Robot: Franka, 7 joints.
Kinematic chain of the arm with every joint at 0, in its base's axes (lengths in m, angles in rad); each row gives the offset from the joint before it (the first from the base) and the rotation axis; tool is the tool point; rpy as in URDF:
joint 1: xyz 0 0 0.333 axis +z
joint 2: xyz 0 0 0 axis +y
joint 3: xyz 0 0 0.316 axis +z
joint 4: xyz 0.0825 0 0 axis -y
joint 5: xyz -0.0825 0 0.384 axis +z
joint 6: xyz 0 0 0 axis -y
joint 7: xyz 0.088 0 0 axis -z
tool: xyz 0 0 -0.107 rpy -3.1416 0 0
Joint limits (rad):
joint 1: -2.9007..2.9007
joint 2: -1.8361..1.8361
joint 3: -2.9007..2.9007
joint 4: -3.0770..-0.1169
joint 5: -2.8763..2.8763
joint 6: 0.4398..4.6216
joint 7: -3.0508..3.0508
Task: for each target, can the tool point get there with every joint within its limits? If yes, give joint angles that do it. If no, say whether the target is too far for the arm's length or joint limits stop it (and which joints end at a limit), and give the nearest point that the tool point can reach.
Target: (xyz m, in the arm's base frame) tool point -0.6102 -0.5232 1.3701
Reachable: no: too far | nearest point -0.3990 -0.3421 1.0111 | short by 0.454 m
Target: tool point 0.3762 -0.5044 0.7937
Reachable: yes | joints -1.2979 0.4825 0.3360 -0.7657 1.2884 1.4435 -0.9448
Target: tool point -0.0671 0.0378 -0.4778
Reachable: no: joint limits stop it (at a limit: joint 2) | nearest point -0.1065 0.0600 -0.3358 | short by 0.149 m
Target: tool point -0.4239 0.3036 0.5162
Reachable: yes | joints 1.2775 0.0554 1.2466 -2.3558 -0.0561 3.9406 0.7085
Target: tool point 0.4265 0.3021 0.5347
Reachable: yes | joints 2.2567 -0.9898 -1.1132 -2.0625 -1.3300 1.6488 1.2712
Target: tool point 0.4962 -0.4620 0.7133
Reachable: yes | joints -0.5204 0.9355 -1.4084 -0.6655 -0.4478 3.9197 0.0569
